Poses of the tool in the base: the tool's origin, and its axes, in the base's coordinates. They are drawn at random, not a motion.
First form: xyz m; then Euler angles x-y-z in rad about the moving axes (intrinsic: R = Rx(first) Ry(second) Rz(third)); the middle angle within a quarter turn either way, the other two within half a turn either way.
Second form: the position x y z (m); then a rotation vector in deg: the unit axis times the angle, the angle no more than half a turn. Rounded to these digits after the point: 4 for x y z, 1 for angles.
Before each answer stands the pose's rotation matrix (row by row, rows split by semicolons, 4 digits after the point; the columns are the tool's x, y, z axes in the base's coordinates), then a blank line. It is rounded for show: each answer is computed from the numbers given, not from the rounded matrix.
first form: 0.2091, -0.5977, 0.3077, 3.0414, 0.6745, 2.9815
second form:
-0.7710 -0.1245 0.6245; -0.2203 0.9723 -0.0781; -0.5975 -0.1978 -0.7771

0.2091, -0.5977, 0.3077, -13.8, 140.9, -11.0
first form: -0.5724, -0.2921, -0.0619, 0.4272, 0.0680, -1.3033
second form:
0.2637 0.9622 0.0679; -0.8703 0.2677 -0.4134; -0.4159 0.0499 0.9080

-0.5724, -0.2921, -0.0619, 18.4, 19.2, -72.6
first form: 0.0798, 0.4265, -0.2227, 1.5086, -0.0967, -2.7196
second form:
-0.9080 0.4077 -0.0965; 0.0625 -0.0962 -0.9934; -0.4143 -0.9081 0.0619

0.0798, 0.4265, -0.2227, 29.7, 110.7, -120.3
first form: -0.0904, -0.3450, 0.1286, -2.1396, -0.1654, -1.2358
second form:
0.3243 0.9315 -0.1646; 0.5543 -0.0461 0.8310; 0.7666 -0.3608 -0.5313

-0.0904, -0.3450, 0.1286, -98.5, -76.9, -31.2
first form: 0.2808, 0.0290, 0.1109, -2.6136, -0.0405, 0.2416
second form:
0.9702 -0.2391 -0.0405; -0.1869 -0.8436 0.5034; -0.1545 -0.4808 -0.8631

0.2808, 0.0290, 0.1109, -149.1, 17.3, 7.9
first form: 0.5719, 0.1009, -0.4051, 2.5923, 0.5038, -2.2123
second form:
-0.5241 0.7017 0.4828; 0.5325 0.7123 -0.4572; -0.6647 0.0175 -0.7469

0.5719, 0.1009, -0.4051, 53.5, 129.3, -19.1
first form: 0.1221, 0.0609, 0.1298, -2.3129, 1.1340, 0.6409
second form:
0.3391 -0.2529 0.9061; -0.9394 -0.1424 0.3118; 0.0502 -0.9569 -0.2859

0.1221, 0.0609, 0.1298, -93.0, 62.8, -50.3
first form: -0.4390, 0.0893, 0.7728, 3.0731, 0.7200, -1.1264
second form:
0.3232 0.6788 0.6594; 0.9202 -0.3882 -0.0515; 0.2210 0.6234 -0.7500

-0.4390, 0.0893, 0.7728, 124.6, 81.0, 44.6
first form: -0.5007, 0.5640, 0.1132, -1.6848, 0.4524, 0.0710
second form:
0.8971 -0.0638 0.4371; -0.4413 -0.0827 0.8936; -0.0209 -0.9945 -0.1023

-0.5007, 0.5640, 0.1132, -93.8, 22.7, -18.7
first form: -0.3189, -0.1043, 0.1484, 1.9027, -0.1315, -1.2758
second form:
0.2882 0.9485 -0.1311; 0.2757 -0.2133 -0.9373; -0.9170 0.2340 -0.3230

-0.3189, -0.1043, 0.1484, 96.4, 64.7, -55.4
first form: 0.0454, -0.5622, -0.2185, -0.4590, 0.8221, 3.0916
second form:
-0.6798 -0.0340 0.7326; 0.3690 -0.8792 0.3016; 0.6338 0.4753 0.6102

0.0454, -0.5622, -0.2185, 64.5, 36.7, 149.6
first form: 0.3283, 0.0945, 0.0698, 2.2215, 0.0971, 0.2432
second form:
0.9660 -0.2397 0.0969; -0.0710 -0.6065 -0.7919; 0.2486 0.7581 -0.6029

0.3283, 0.0945, 0.0698, 127.1, -12.4, 13.8
